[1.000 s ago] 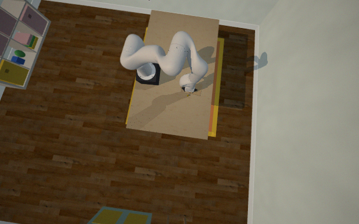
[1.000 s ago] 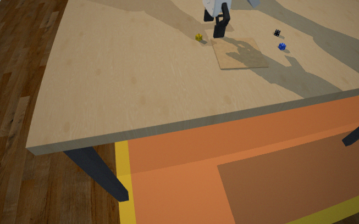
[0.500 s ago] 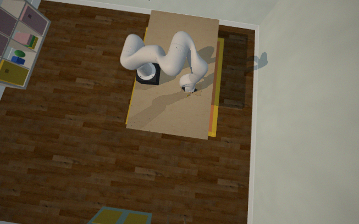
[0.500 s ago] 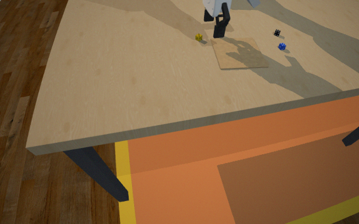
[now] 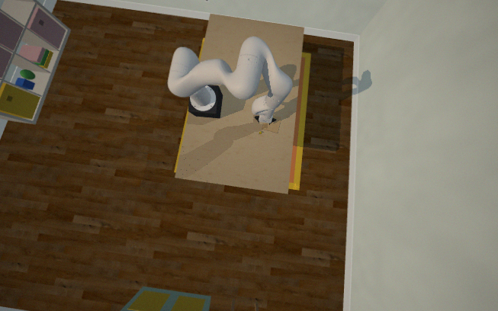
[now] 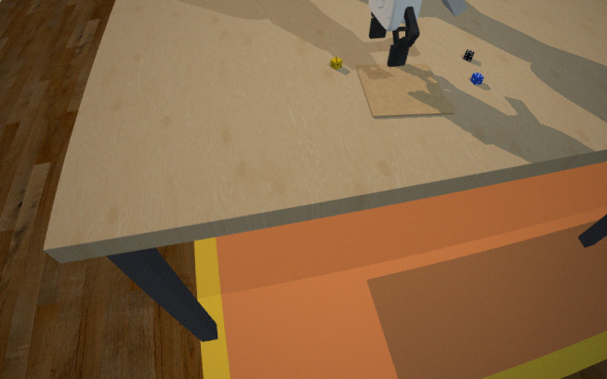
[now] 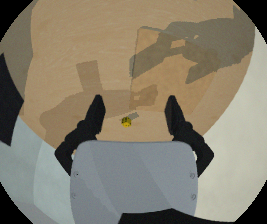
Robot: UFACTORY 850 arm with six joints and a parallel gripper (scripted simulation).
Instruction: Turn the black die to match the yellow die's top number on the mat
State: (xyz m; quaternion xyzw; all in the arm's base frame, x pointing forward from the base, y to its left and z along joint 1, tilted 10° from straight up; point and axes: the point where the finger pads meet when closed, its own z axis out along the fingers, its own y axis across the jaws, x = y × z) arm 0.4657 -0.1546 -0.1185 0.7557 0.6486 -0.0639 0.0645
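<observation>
Now: the blue die 9 cm ahead of my hand, 15 cm to the left of it and 4 cm below it. From my hand the other things lie so: tan mat (7 cm ahead, 4 cm below); then black die (2 cm ahead, 19 cm to the left, 4 cm below); then yellow die (3 cm behind, 8 cm to the right, 4 cm below).
</observation>
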